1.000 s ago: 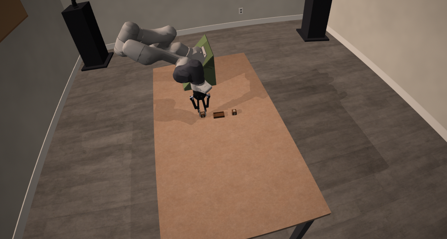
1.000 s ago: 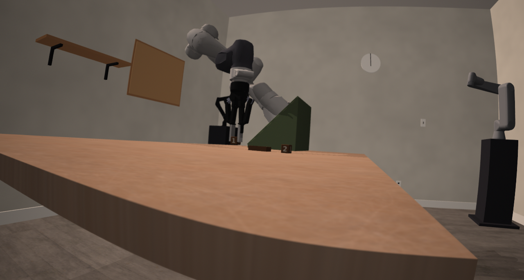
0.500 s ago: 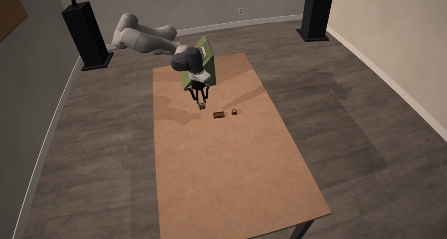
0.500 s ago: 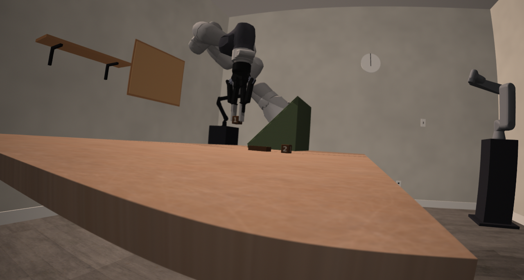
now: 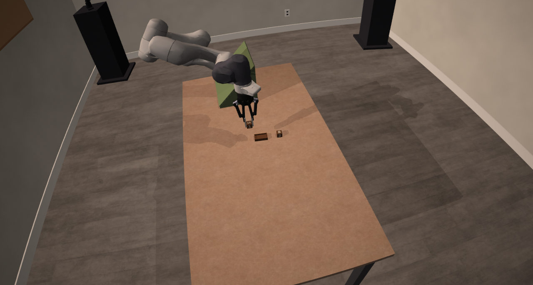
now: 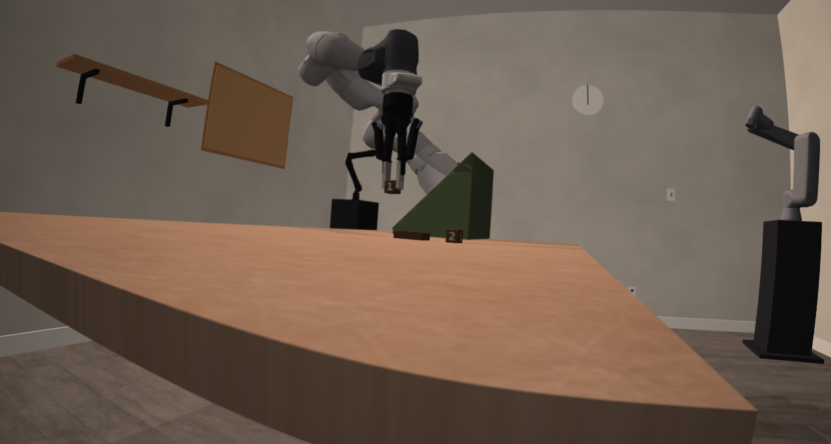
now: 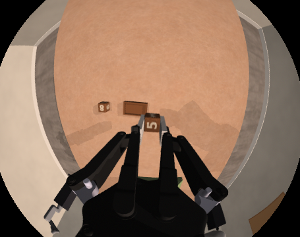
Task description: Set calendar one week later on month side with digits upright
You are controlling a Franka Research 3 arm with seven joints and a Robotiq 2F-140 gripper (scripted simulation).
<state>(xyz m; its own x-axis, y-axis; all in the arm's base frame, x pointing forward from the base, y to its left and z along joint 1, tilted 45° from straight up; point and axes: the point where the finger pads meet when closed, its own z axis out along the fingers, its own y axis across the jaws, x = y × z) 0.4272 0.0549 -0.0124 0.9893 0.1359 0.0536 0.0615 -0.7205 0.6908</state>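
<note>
The brown calendar tray lies 140 mm below my hand, 60 mm to the left of it and 10 mm behind it.
</note>
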